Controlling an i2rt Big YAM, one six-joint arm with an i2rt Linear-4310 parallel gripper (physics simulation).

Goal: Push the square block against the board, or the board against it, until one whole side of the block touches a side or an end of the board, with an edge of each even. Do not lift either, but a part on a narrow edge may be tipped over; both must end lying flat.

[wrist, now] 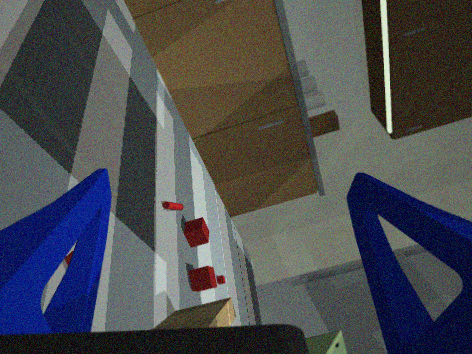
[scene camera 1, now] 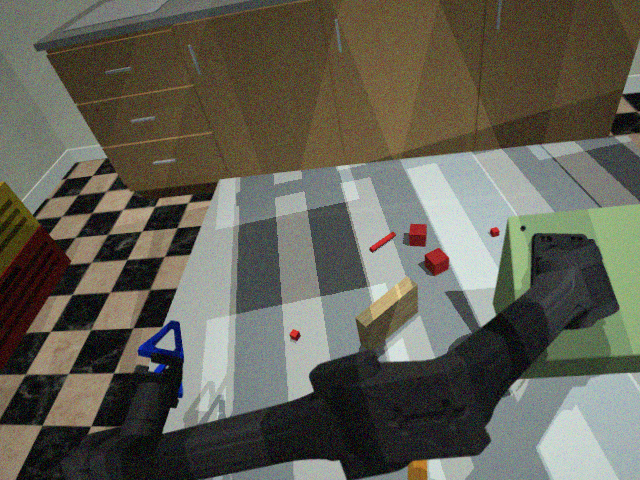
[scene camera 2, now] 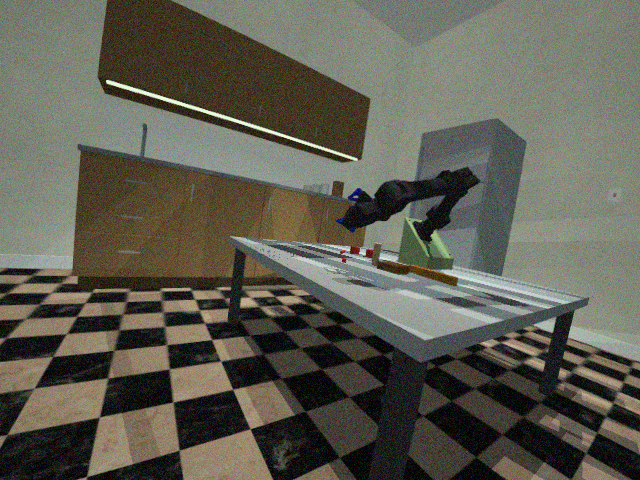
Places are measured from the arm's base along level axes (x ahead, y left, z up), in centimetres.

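Pixels of known places: gripper, fingertip midpoint: (wrist: 236,183) (scene camera 1: 175,337) (scene camera 2: 342,209); arm's base, origin of the base link: (scene camera 1: 556,267) (scene camera 2: 421,232).
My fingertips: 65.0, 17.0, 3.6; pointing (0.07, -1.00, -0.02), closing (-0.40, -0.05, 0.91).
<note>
Ahead of a thing's pixels: the offset from my fingertips to its top centre, as dx, dy, dz. "spot": to the spot under its first point.
A pale wooden piece @(-35.0, -16.7, -12.1) (scene camera 1: 387,312) (scene camera 2: 376,254) (wrist: 202,315) stands upright on a narrow edge; its lower front is partly behind the arm in scene camera 1. In scene camera 2 a brown piece @(-29.8, +0.3, -18.8) (scene camera 2: 392,266) lies low beside it, and a longer orange piece @(-40.0, +11.6, -18.7) (scene camera 2: 433,274) lies beyond the brown one. The orange piece @(spot: -40.0, +12.8, -18.7) (scene camera 1: 417,470) also shows partly in scene camera 1, below the arm. I cannot tell for certain which is the square block and which the board. My gripper (scene camera 1: 173,356) (scene camera 2: 345,208) (wrist: 236,183) is wide open and empty, high above the table and away from the wooden pieces.
Two red cubes @(-42.0, -43.1, -17.8) (scene camera 1: 417,234) @(-46.0, -33.8, -17.8) (scene camera 1: 436,261), a red rod @(-33.0, -42.5, -20.4) (scene camera 1: 382,241) and small red cubes @(-14.3, -14.1, -20.2) (scene camera 1: 294,334) @(-60.9, -44.3, -20.2) (scene camera 1: 494,231) lie on the table (scene camera 2: 361,310). The green base (scene camera 1: 610,341) (scene camera 2: 426,258) carries the arm. Cabinets (scene camera 1: 289,103) stand behind the table.
</note>
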